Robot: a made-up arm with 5 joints. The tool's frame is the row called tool.
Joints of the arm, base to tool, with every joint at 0 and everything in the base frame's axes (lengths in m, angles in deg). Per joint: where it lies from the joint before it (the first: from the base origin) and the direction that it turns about. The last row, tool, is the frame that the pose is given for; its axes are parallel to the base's.
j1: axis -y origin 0 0 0.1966
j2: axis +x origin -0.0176 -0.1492 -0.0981
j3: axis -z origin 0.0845 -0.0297 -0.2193
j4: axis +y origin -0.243 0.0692 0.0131
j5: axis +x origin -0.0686 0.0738 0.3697
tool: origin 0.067 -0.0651 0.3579
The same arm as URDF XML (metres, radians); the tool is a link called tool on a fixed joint. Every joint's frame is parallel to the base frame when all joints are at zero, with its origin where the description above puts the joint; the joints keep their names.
<robot name="arm">
<joint name="j1" type="continuous"><parent link="base_link"/><child link="link1"/><origin xyz="0 0 0.1966" rpy="0 0 0"/><axis xyz="0 -1 0"/></joint>
<joint name="j2" type="continuous"><parent link="link1"/><child link="link2"/><origin xyz="-0.0176 -0.1492 -0.0981" rpy="0 0 0"/><axis xyz="1 0 0"/></joint>
<joint name="j3" type="continuous"><parent link="link2"/><child link="link3"/><origin xyz="0.0845 -0.0297 -0.2193" rpy="0 0 0"/><axis xyz="0 0 -1"/></joint>
<joint name="j4" type="continuous"><parent link="link3"/><child link="link4"/><origin xyz="-0.243 0.0692 0.0131" rpy="0 0 0"/><axis xyz="0 1 0"/></joint>
<joint name="j5" type="continuous"><parent link="link4"/><child link="link5"/><origin xyz="-0.0686 0.0738 0.3697" rpy="0 0 0"/><axis xyz="1 0 0"/></joint>
<joint name="tool_joint" type="fixed"><parent link="link5"/><child link="tool"/><origin xyz="0.067 -0.0651 0.3579" rpy="0 0 0"/></joint>
<link name="base_link"/>
<link name="link1"/>
<link name="link2"/>
<link name="link3"/>
<link name="link4"/>
<link name="link5"/>
<link name="tool"/>
</robot>

